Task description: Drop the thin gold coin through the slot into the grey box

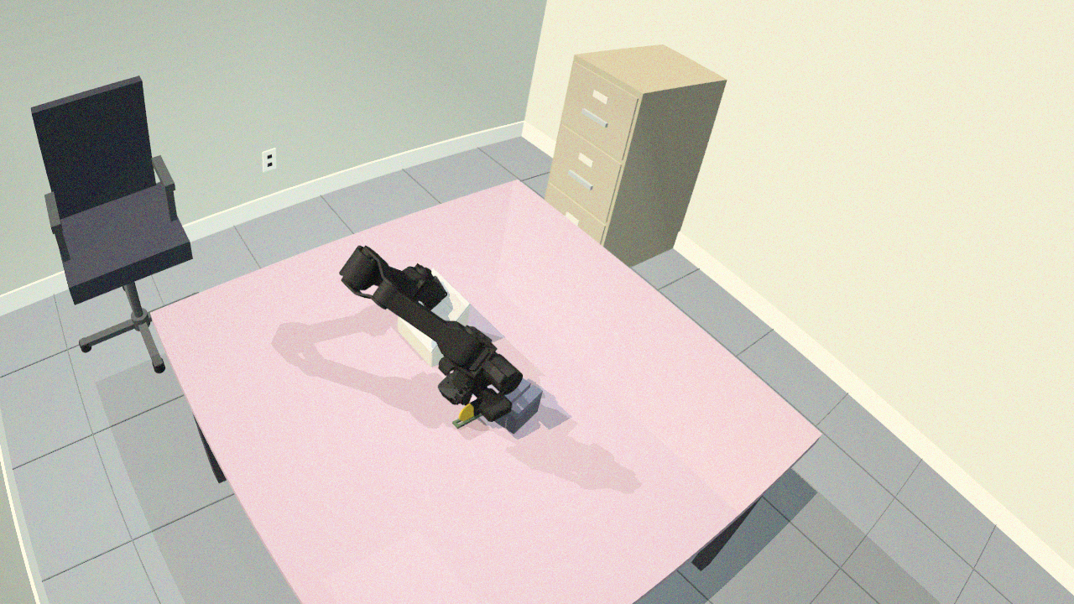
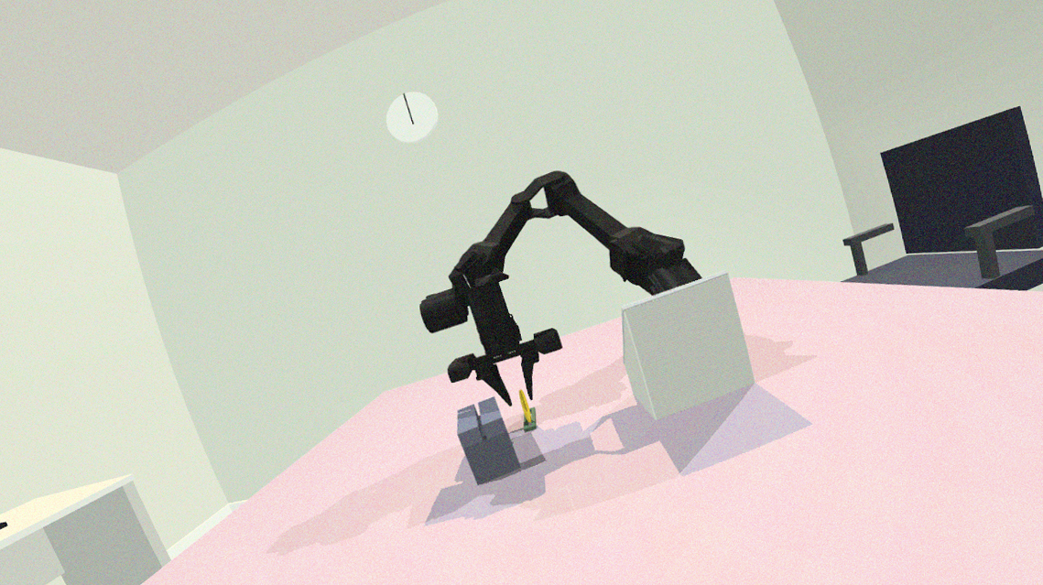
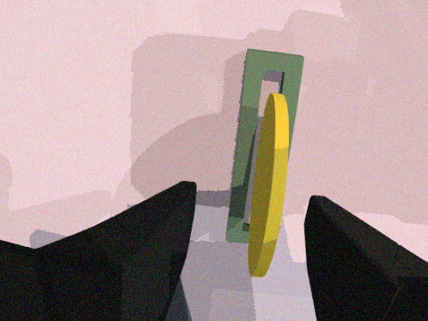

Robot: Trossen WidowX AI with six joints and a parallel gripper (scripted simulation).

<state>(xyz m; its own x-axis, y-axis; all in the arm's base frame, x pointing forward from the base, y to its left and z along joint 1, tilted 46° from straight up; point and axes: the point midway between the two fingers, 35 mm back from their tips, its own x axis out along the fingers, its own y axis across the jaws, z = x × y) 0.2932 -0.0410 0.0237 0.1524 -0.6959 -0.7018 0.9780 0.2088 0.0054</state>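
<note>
Right now my gripper tip is 10 mm above the gold coin.
</note>
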